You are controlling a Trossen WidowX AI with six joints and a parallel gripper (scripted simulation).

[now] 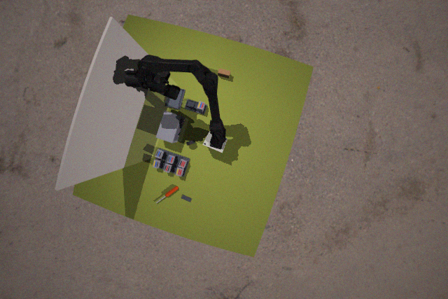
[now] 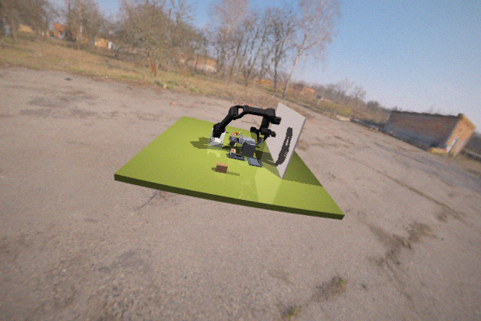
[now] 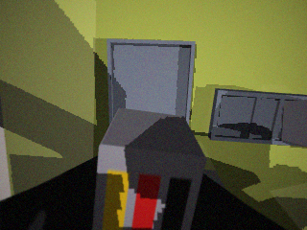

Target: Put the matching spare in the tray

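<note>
Right now my gripper tip is 16 cm above the dark grey tray. Round my gripper tip: grey mounted unit: 18 cm to the left, 12 cm below, 5 cm behind; grey spare: 2 cm above; tall grey wall panel: 19 cm ahead, 17 cm to the left, 6 cm above.
</note>
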